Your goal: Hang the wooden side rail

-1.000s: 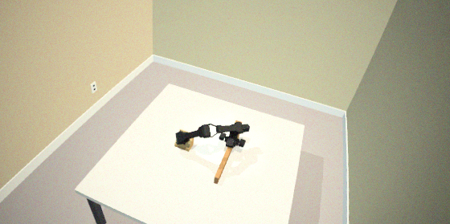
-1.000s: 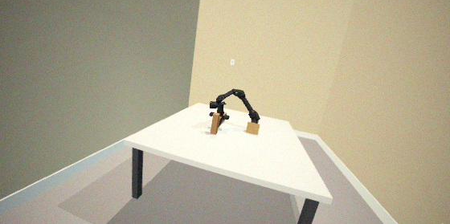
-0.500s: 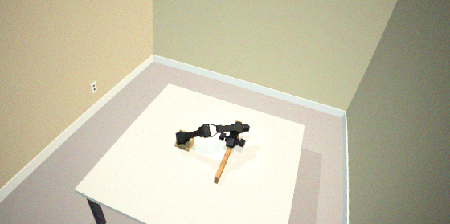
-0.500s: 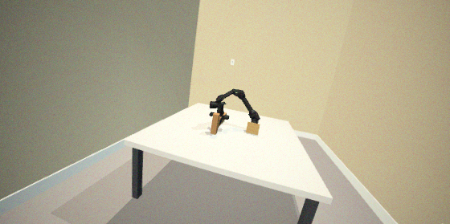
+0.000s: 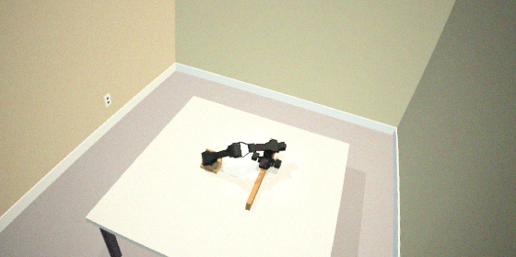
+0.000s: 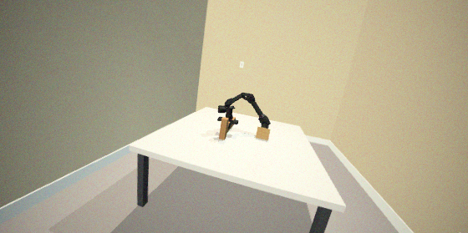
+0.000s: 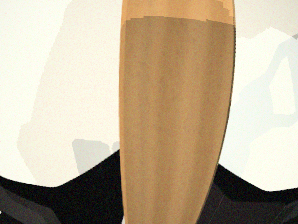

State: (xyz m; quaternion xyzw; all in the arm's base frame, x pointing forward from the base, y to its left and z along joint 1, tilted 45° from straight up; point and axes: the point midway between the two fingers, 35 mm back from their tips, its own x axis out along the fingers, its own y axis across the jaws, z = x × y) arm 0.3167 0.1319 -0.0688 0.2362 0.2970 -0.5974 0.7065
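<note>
Now: gripper tip 2 cm past the upright headboard post, 12 cm to the right of it and 4 cm below it.
</note>
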